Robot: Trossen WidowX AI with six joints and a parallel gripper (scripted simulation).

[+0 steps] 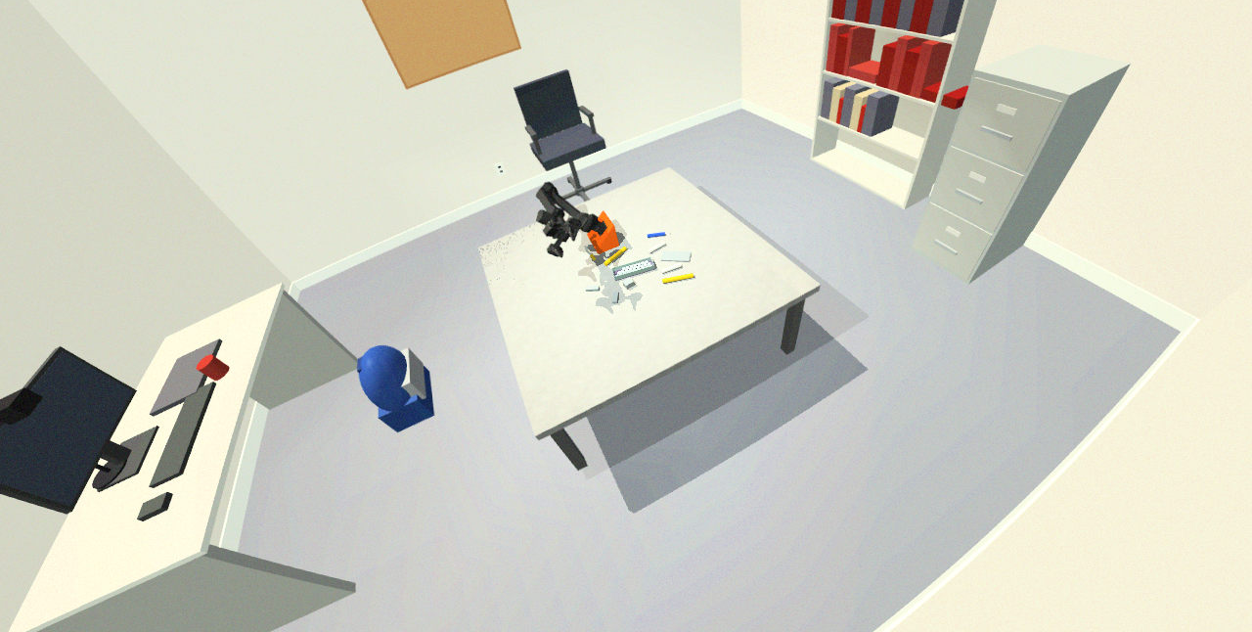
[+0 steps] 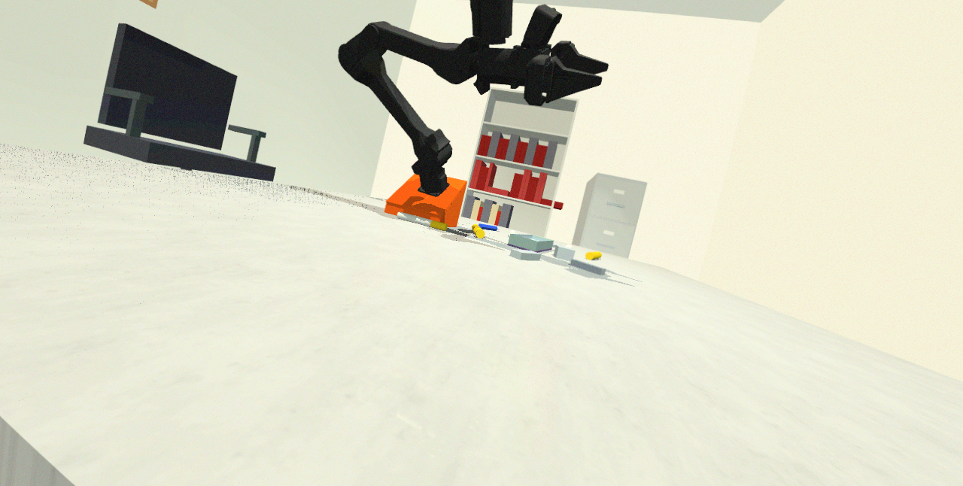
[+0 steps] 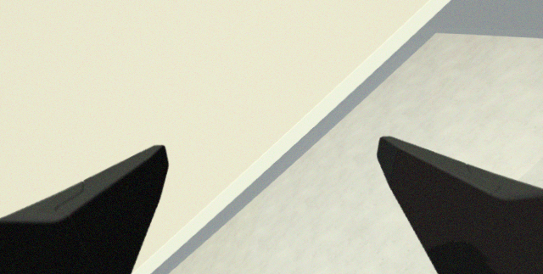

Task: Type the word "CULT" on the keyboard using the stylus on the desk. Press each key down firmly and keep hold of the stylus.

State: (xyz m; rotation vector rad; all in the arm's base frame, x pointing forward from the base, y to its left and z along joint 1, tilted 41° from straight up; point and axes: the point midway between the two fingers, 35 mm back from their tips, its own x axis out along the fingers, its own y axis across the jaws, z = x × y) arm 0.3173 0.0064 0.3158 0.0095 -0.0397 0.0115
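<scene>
Right now the blue stylus is 480 mm to the left of my gripper tip, 310 mm below it and 260 mm behind it.
</scene>
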